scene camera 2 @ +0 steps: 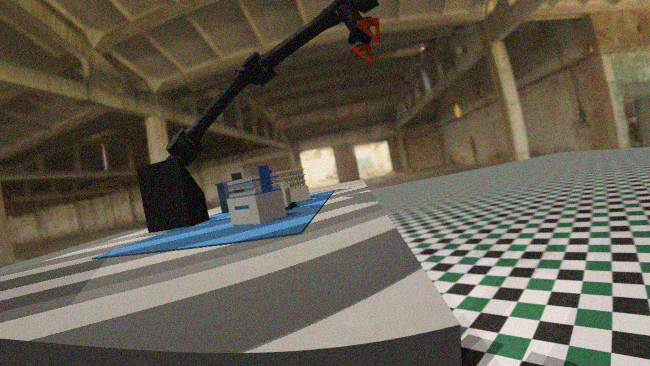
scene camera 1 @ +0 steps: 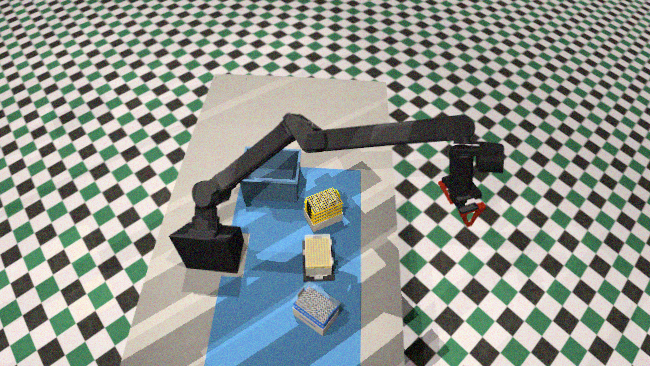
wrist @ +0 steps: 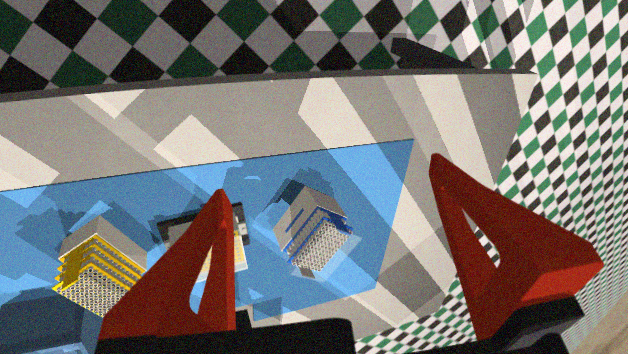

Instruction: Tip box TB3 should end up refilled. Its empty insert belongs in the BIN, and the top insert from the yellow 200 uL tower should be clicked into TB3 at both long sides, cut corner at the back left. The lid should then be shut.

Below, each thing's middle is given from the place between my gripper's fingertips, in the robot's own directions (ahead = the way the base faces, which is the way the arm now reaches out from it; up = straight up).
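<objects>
Clear lid (scene camera 1: 317, 252): my gripper is in sight, well above it, a long way past it and slightly to the right of it. Blue bin (scene camera 1: 278, 179), measured from my hand: 34 cm below, 56 cm behind, 39 cm to the left.
</objects>
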